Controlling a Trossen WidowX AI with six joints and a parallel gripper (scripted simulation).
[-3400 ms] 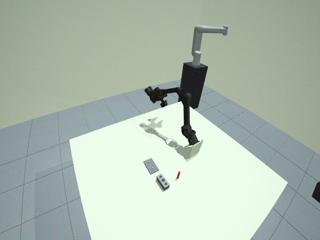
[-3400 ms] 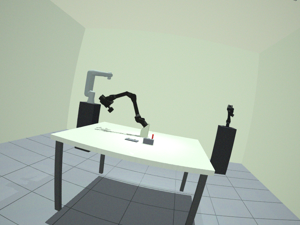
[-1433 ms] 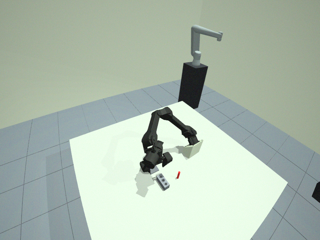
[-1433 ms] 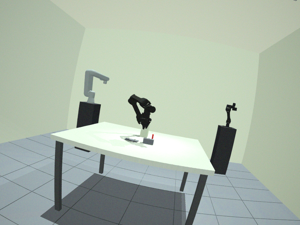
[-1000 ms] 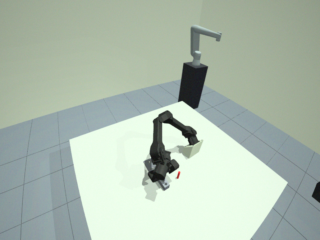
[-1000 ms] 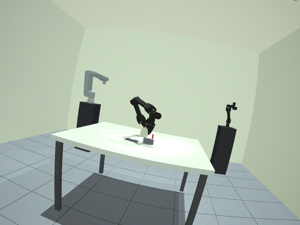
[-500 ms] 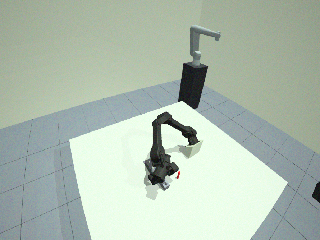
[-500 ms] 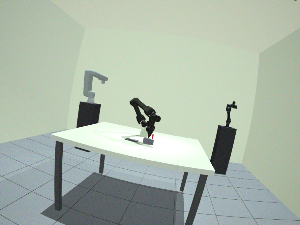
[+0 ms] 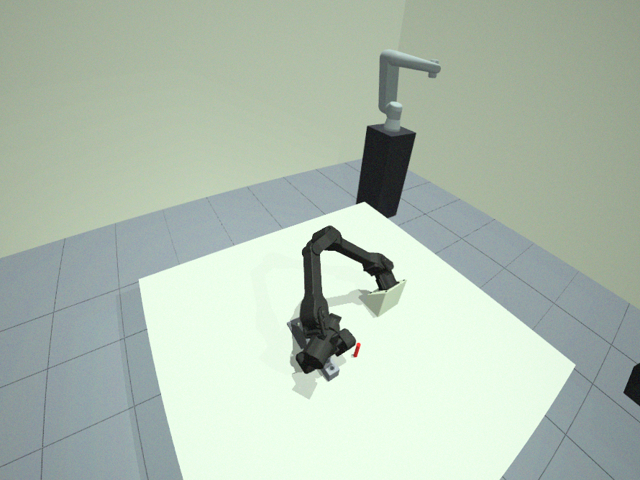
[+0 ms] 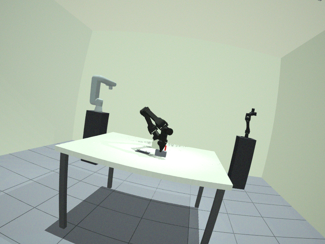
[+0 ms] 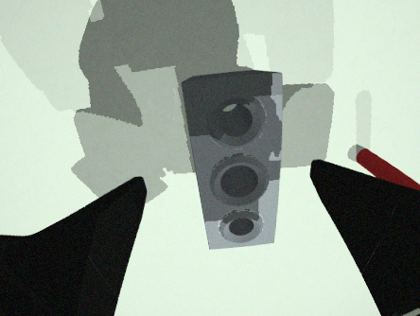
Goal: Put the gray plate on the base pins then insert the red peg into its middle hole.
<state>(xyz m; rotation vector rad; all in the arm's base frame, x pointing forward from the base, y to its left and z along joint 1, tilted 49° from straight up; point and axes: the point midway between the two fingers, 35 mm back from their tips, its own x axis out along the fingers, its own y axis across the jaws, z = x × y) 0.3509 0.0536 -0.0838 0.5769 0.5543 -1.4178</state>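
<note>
Now: the gray plate right at my gripper tip. From my gripper tip the other things lie so: red peg: 120 mm behind, 20 mm to the left.
</note>
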